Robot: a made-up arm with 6 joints. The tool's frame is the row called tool.
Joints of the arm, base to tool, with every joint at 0 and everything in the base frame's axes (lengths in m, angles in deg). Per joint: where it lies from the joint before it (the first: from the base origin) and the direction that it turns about. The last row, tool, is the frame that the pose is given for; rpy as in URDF.
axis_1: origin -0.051 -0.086 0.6 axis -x
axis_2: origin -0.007 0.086 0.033 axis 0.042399 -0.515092 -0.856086
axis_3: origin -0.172 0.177 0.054 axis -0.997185 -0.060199 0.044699
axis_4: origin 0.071 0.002 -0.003 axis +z
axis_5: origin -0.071 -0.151 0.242 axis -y
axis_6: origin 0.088 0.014 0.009 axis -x
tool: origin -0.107 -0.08 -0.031 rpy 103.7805 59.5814 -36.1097
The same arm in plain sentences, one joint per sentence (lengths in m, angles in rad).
The arm has six revolute joints in a row. What follows holds with every joint at zero, and every direction is one of the base frame's.
The first joint lies 0.0510 m along -x and 0.0860 m along -y and 0.6000 m along +z from the base frame's origin and turns about -x.
The second joint lies 0.0070 m along -x and 0.0860 m along +y and 0.0330 m along +z from the first joint and turns about the direction (0.042399, -0.515092, -0.856086).
The third joint lies 0.1720 m along -x and 0.1770 m along +y and 0.0540 m along +z from the second joint and turns about the direction (-0.997185, -0.060199, 0.044699).
The fourth joint lies 0.0710 m along +x and 0.0020 m along +y and 0.0030 m along -z from the third joint and turns about +z.
The fifth joint lies 0.0710 m along -x and 0.1510 m along -y and 0.2420 m along +z from the fourth joint and turns about -y.
The sixth joint lies 0.0880 m along +x and 0.0140 m along +y and 0.0090 m along +z from the fifth joint and turns about -x.
The tool frame, which is the frame that the pose is given for, lies 0.1070 m along -x and 0.0800 m along -y and 0.0310 m along -z from the sixth joint; its axes are the base frame's turned by roll 1.8113, pitch 1.0399 and yaw -0.6302 rad (as in URDF: about the fixed x, then y, then z).

